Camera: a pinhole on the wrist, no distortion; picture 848 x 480 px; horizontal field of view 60.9 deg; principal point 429.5 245.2 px. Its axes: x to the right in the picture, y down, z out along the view. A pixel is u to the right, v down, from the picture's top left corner.
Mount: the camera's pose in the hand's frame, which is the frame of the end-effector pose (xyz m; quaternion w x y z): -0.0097 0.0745 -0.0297 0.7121 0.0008 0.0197 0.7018
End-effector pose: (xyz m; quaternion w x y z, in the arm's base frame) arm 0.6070 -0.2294 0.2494 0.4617 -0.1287 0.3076 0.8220
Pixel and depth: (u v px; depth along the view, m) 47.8 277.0 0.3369
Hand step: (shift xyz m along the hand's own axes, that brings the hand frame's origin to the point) -0.0172 -0.0946 0.3122
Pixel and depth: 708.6 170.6 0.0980
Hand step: 0.0038 0.1149 0.0669
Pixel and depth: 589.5 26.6 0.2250
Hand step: 0.0657 0.1293 0.1918
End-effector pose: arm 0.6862 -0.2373 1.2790 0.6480 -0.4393 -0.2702 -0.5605
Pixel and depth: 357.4 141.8 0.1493
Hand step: 0.0158 0.0632 0.1193
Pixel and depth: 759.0 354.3 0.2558
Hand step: -0.0393 0.1987 0.2239
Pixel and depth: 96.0 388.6 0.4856
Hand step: -0.0952 -0.1356 0.4643
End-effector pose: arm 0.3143 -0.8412 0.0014 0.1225 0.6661 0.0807 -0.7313
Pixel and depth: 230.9 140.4 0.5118
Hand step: 0.0776 -0.0539 0.4834
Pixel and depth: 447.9 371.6 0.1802
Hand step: -0.0359 0.0843 0.1511
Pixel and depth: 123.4 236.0 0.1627
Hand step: -0.0039 0.0098 0.1347
